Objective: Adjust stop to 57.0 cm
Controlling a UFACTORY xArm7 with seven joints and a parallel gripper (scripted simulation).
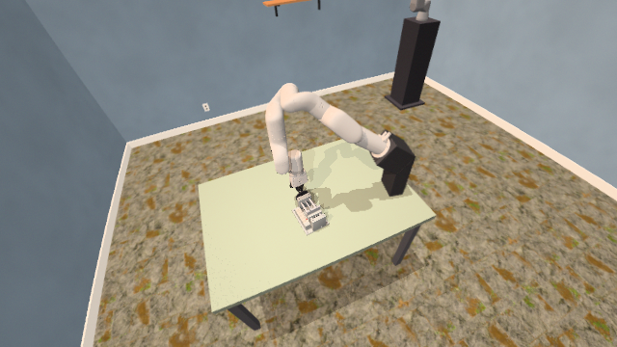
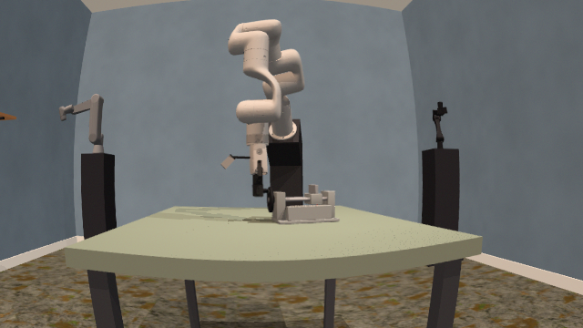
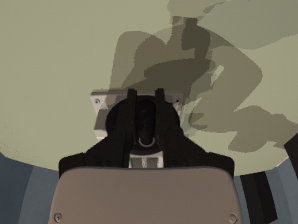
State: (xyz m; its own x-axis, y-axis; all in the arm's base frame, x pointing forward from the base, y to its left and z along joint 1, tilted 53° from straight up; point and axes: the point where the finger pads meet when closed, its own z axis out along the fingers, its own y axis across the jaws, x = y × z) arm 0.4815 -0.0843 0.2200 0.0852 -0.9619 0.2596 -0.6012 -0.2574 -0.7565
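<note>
The black handwheel is 2 cm to the left of my hand and 1 cm below it. The rest, counted from my hand: grey stop block 1 cm behind, 19 cm to the left, 2 cm below.
</note>
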